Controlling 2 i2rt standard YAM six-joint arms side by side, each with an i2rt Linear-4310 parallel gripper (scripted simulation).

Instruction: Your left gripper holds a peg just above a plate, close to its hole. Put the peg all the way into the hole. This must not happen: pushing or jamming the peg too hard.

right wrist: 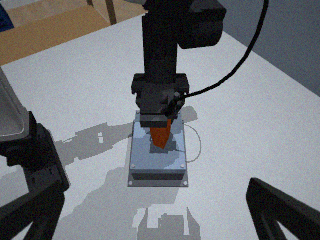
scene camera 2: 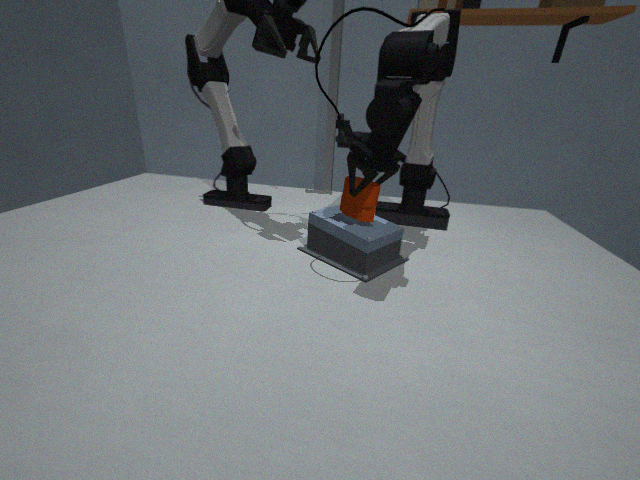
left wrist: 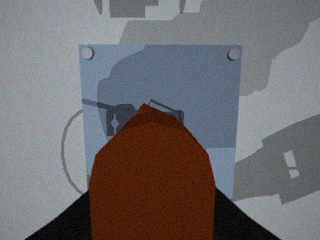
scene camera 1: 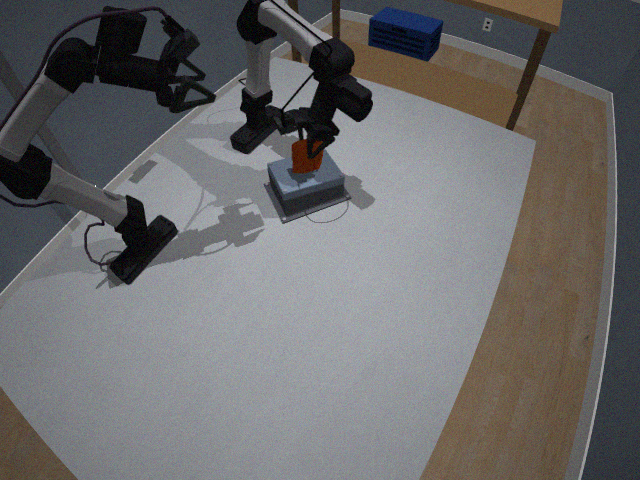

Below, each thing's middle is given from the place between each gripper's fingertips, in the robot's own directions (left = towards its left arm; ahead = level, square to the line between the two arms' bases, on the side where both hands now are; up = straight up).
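Blue-grey plate [scene camera 2: 332, 220]: 8 cm below my left hand, 1 cm behind it. Orange peg [scene camera 2: 362, 207]: 2 cm below my left hand.
From my right hand [scene camera 1: 209, 87]: blue-grey plate, 330 mm below, 150 mm to the left, 110 mm ahead. Orange peg: my right hand 270 mm above it, 160 mm to the right of it, 120 mm short of it.
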